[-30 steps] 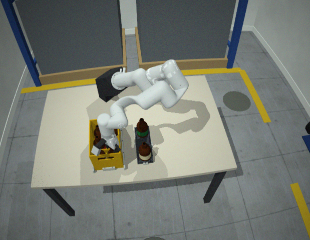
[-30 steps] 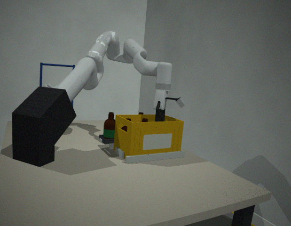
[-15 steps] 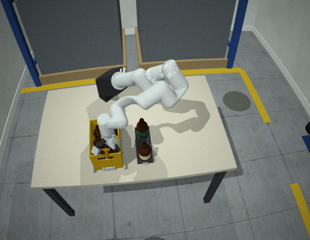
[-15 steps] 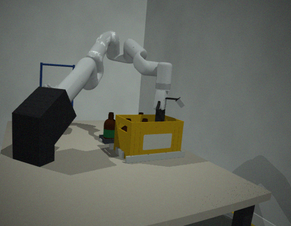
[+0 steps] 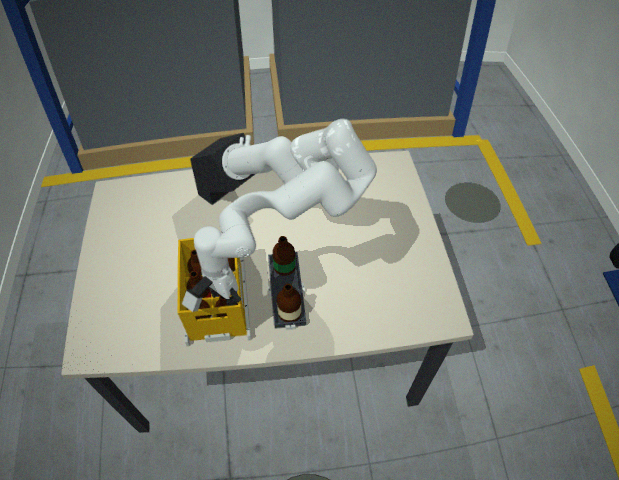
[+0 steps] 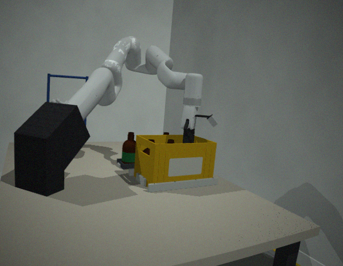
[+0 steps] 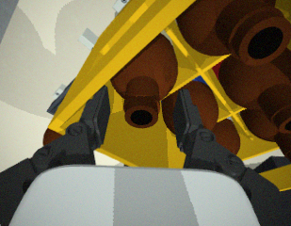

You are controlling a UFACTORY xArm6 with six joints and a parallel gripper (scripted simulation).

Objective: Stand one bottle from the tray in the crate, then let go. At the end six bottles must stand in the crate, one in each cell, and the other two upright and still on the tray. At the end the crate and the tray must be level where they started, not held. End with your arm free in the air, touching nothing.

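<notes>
Now: hand 7 cm past the yellow crate, 7 cm to the left of it and 8 cm above it. The rest, counted from my hand: glass bottle 6 cm behind, 18 cm to the left, 7 cm below.
</notes>
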